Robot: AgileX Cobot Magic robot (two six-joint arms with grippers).
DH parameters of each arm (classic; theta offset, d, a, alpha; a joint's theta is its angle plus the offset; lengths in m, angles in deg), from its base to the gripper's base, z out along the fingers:
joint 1: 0 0.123 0 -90
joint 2: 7.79 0 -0.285 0
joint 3: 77.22 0 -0.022 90
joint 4: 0 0.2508 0 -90
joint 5: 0 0 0.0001 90
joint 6: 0 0.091 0 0
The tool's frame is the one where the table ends.
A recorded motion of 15 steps. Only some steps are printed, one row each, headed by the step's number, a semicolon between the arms.
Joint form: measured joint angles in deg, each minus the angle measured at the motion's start. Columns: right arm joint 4, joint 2, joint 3, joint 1, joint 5, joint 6; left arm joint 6, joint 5, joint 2, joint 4, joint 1, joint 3.
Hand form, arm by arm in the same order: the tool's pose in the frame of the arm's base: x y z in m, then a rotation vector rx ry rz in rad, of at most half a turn. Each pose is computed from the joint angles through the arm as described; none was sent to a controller.
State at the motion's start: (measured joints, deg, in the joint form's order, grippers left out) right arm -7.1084 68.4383 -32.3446 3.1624 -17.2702 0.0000; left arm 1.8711 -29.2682 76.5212 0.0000 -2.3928 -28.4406
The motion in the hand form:
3: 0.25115 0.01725 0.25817 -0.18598 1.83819 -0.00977; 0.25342 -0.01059 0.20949 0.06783 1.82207 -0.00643
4: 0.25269 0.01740 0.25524 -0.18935 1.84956 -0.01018; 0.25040 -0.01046 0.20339 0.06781 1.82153 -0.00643
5: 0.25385 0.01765 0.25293 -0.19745 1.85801 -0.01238; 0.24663 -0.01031 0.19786 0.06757 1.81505 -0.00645
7: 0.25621 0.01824 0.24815 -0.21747 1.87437 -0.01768; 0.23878 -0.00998 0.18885 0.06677 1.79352 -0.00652
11: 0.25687 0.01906 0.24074 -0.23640 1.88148 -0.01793; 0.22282 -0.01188 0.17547 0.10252 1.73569 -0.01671
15: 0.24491 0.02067 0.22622 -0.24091 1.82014 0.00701; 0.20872 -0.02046 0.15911 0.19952 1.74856 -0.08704
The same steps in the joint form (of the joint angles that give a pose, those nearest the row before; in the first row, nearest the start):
3: 0.00 2.11 0.00 0.00 -0.20 0.00; 0.00 -5.40 2.64 0.00 0.00 3.41
4: -0.13 2.78 0.00 0.00 -0.20 0.00; 0.00 -7.46 3.30 0.00 0.00 4.78
5: -0.52 3.29 0.00 0.00 -0.20 0.00; 0.00 -9.91 3.86 0.00 0.00 6.30
7: -1.49 4.37 0.00 0.00 -0.26 0.00; 0.00 -15.07 4.85 0.00 0.00 9.23
11: -2.36 5.51 0.86 0.00 -1.77 0.00; 0.00 -25.74 6.91 1.97 0.00 14.62
15: -2.48 5.66 6.25 0.00 -10.83 0.00; -1.51 -31.70 9.85 8.48 0.00 18.64

